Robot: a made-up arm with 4 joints. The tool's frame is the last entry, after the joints. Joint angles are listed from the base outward. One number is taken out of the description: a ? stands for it. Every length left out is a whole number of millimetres.
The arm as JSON. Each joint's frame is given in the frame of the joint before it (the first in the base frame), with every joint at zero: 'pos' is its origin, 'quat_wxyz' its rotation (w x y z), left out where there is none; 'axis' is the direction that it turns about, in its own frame. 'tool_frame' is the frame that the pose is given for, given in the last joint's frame.
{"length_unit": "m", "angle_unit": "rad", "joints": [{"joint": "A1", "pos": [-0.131, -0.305, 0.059], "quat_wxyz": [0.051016, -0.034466, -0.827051, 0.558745], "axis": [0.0, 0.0, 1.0]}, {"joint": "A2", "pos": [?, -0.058, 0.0], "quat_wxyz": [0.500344, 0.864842, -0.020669, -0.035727], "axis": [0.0, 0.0, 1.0]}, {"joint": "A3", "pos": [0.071, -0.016, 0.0], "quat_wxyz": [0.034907, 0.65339, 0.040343, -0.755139], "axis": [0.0, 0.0, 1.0]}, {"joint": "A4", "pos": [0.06, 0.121, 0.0], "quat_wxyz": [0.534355, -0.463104, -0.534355, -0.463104], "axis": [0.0, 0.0, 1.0]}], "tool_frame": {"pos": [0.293, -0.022, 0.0], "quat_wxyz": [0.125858, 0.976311, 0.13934, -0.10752]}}
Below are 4 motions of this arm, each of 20 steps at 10 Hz.
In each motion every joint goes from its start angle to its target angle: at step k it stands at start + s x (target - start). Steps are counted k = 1, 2, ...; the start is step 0. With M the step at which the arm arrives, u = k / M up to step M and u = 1 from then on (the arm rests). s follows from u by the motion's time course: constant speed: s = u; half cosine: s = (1 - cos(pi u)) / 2; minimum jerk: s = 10 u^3 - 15 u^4 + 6 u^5.
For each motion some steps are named. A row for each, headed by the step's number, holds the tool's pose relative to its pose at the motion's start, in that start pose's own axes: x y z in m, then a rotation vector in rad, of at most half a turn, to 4 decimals.
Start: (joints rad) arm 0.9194 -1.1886 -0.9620 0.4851
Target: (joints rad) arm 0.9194 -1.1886 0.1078 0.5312
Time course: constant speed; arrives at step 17
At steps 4, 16, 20:
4: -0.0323 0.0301 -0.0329 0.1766 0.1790 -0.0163
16: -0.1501 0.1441 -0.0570 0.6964 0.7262 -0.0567
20: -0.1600 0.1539 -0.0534 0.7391 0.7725 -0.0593

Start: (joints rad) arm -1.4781 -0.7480 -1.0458 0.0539
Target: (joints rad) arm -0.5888 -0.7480 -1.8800 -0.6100
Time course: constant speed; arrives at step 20
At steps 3, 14, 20:
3: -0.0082 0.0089 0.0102 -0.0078 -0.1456 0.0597
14: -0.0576 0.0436 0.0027 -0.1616 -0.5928 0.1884
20: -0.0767 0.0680 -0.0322 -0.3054 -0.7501 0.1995

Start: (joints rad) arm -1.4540 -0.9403 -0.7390 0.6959
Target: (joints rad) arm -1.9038 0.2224 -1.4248 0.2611
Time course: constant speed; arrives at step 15
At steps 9, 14, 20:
9: -0.1009 0.0995 0.0029 -0.6081 0.0116 0.9194
14: -0.2011 0.1053 -0.0116 -0.8037 0.1464 1.4877
20: -0.2225 0.1004 -0.0117 -0.8258 0.1855 1.6035

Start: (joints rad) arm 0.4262 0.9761 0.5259 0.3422
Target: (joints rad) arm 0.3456 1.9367 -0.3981 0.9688
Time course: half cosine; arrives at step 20
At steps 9, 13, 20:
9: -0.0325 -0.1729 -0.0066 -0.5656 0.1473 -0.2975
13: -0.0565 -0.2597 0.0519 -0.9821 0.1984 -0.4001
20: -0.0539 -0.2926 0.1224 -1.3361 0.1944 -0.3978

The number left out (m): 0.222
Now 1 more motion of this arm.
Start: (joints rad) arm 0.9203 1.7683 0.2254 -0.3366
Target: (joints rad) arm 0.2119 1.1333 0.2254 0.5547
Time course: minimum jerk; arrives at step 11
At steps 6, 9, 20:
6: 0.0175 -0.0015 0.0084 0.2492 -0.0147 -0.5097
9: -0.0082 -0.0039 -0.0007 0.4360 0.0726 -0.8707
20: -0.0135 -0.0032 -0.0027 0.4594 0.0888 -0.9156

